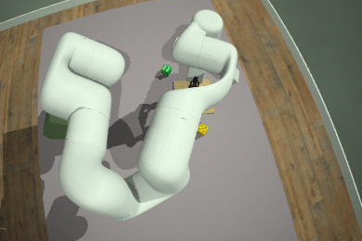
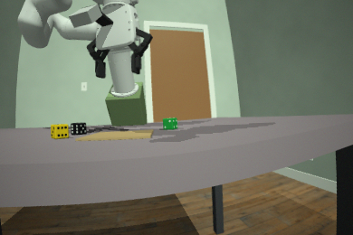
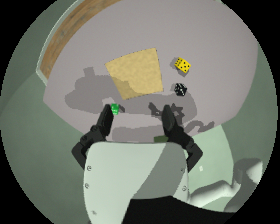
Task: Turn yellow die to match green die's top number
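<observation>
My gripper is now 20 mm short of the yellow die, 130 mm to the left of it and 130 mm above it. The rest, counted from my hand: green die (100 mm behind, 110 mm to the left, 130 mm below); then black die (60 mm behind, 130 mm to the right, 130 mm below); then mat (140 mm below).
</observation>
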